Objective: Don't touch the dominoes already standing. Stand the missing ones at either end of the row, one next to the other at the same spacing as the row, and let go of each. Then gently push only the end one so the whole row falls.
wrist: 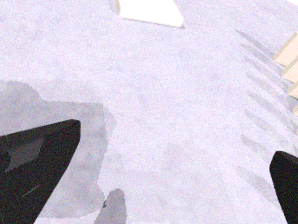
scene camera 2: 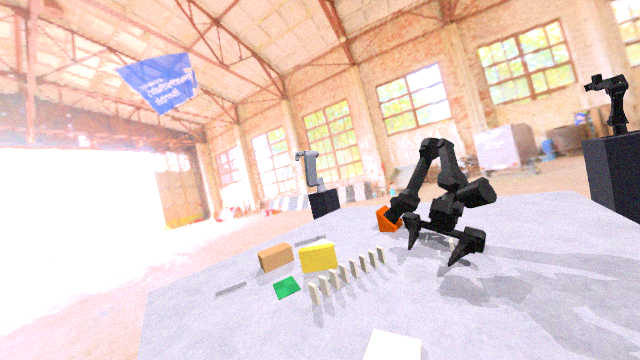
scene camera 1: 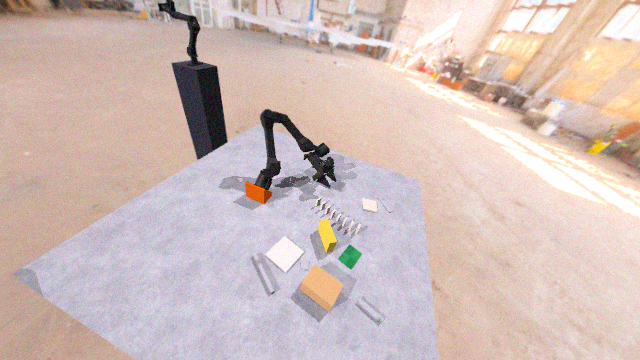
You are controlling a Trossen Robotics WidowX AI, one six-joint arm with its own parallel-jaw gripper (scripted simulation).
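Scene camera 1 and scene camera 2 show a tan box, and it's the same spot on that box you get at (scene camera 1: 320,286) and at (scene camera 2: 273,248). As for the wrist view, the box is out of frame there.
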